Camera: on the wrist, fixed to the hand. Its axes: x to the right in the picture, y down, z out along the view.
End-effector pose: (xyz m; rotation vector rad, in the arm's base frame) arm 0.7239 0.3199 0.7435 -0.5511 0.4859 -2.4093
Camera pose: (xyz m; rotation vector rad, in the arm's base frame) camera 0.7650 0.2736 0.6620 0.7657 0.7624 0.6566
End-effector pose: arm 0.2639 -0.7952 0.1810 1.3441 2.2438 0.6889
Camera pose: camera 0.3127 -0.7853 0.2704 -1.7527 1.2272 -0.9989
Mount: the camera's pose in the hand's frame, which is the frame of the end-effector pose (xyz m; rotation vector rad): -0.0222 0.0919 -0.0391 0.3157 -0.6826 -2.9650
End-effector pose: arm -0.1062 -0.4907 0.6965 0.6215 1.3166 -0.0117
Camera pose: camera -0.1152 -0.4042 0.7504 -1.4383 0.3861 -2.4648
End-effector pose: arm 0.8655 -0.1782 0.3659 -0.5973 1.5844 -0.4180
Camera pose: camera 0.8157 -0.0950 0.3333 -2.0305 -1.1940 -1.9837
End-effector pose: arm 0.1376 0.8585 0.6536 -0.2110 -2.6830 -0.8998
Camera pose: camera 0.1891 0.9066 0.7277 -2.0520 0.4257 0.1132
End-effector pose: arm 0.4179 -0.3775 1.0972 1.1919 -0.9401 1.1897
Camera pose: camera 0.3215 -0.3455 1.0851 1.4878 1.0260 -1.5450
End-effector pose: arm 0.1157 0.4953 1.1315 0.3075 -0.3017 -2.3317
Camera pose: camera 0.2034 0.4429 1.1256 0.0935 0.1368 0.8596
